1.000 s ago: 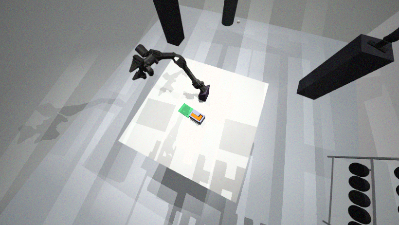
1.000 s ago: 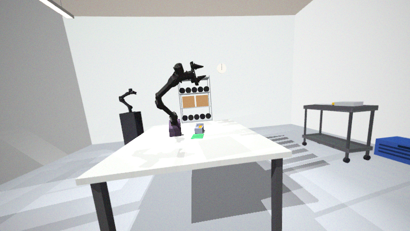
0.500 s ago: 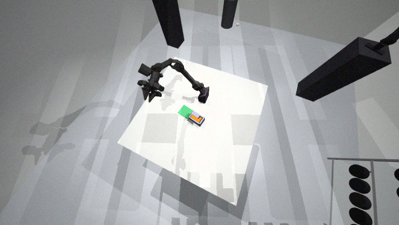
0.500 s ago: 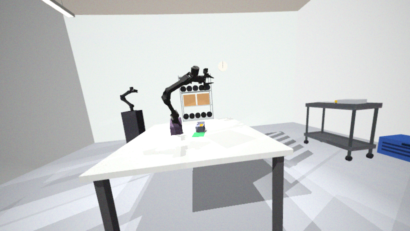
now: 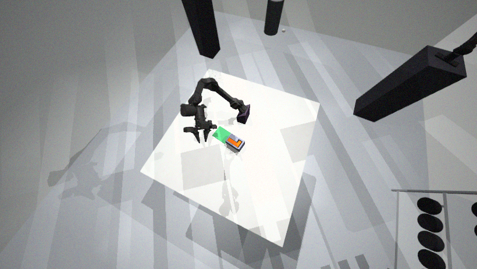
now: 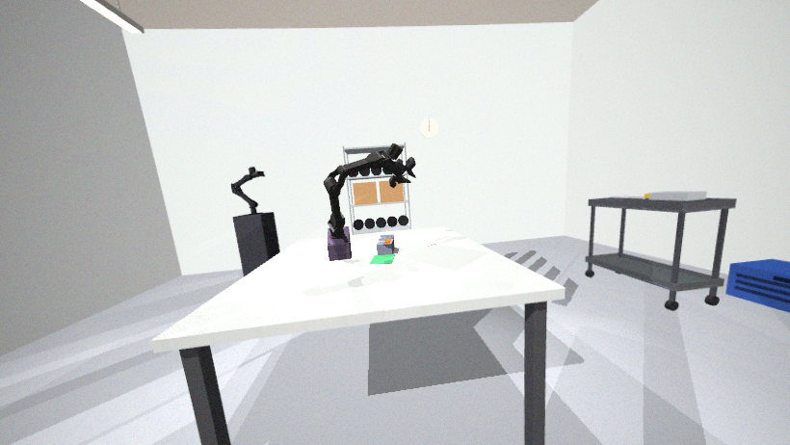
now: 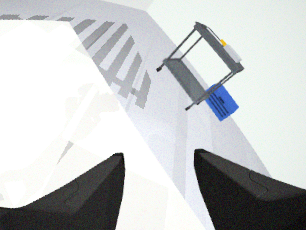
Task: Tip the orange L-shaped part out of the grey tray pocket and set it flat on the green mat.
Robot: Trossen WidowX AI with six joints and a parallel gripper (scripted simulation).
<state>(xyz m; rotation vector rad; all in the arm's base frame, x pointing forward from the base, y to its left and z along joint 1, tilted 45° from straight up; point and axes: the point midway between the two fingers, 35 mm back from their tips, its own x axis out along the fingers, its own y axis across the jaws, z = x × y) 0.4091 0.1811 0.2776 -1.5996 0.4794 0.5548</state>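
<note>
Right now the orange L-shaped part is 370 mm below my gripper tip, 180 mm behind it and 110 mm to the left of it. The rest, counted from my gripper tip: green mat 430 mm below, 200 mm behind, 60 mm to the right.
</note>
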